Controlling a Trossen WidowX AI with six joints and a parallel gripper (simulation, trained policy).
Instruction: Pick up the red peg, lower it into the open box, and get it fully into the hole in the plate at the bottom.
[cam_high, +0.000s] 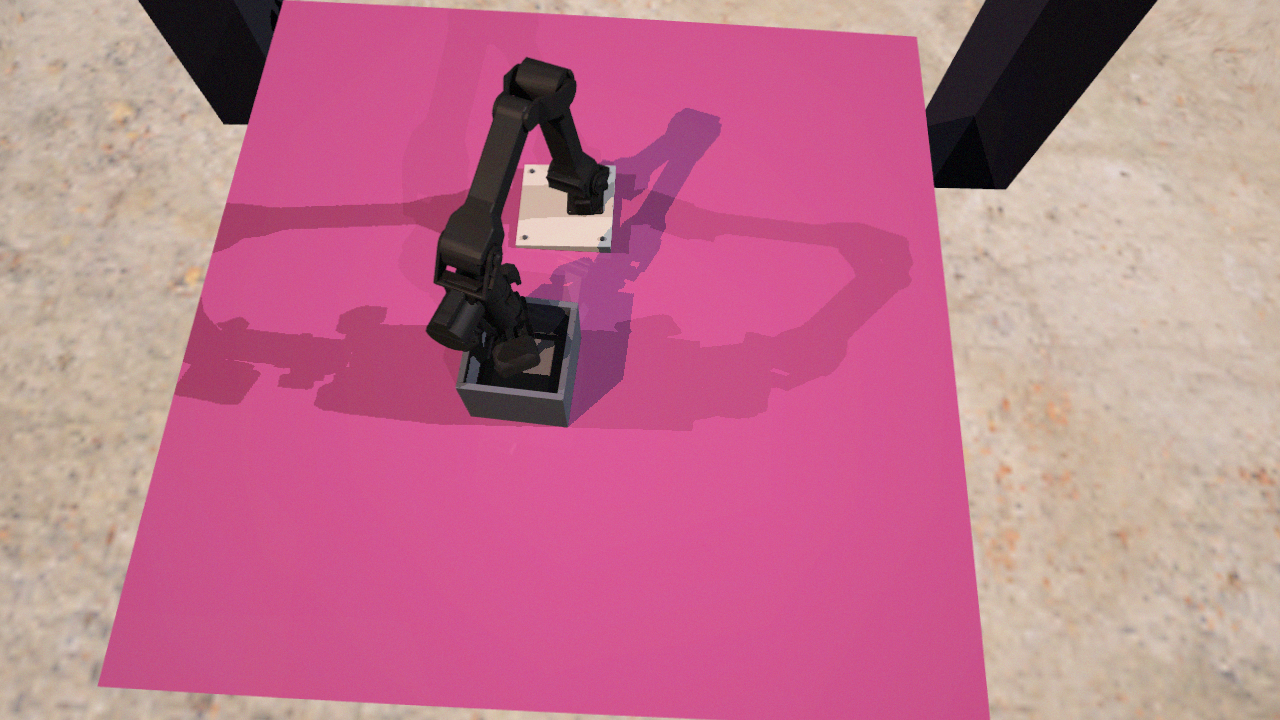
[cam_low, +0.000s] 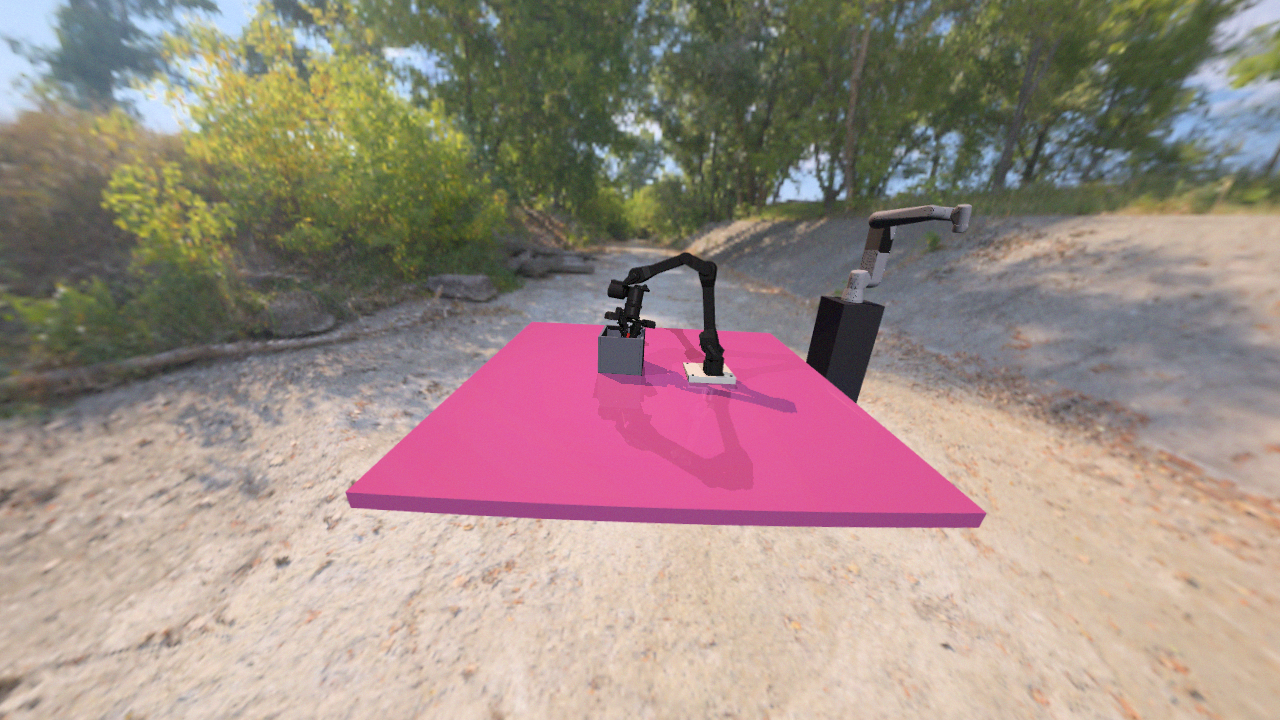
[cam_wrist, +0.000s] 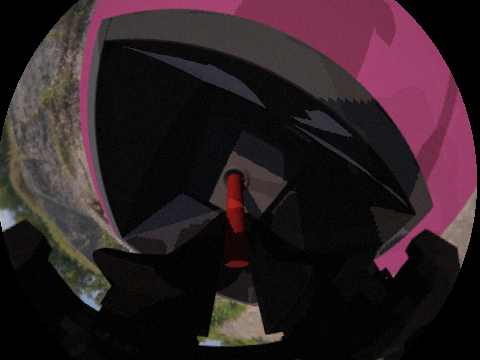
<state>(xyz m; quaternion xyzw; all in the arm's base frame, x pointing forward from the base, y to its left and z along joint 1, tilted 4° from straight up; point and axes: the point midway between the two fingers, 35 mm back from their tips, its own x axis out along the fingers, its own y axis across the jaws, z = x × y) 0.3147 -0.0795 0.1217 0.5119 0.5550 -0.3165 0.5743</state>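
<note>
Right now my gripper tip is right at the red peg. Also, from my gripper tip: grey plate (10 mm ahead, 10 mm to the right, 50 mm below).
</note>
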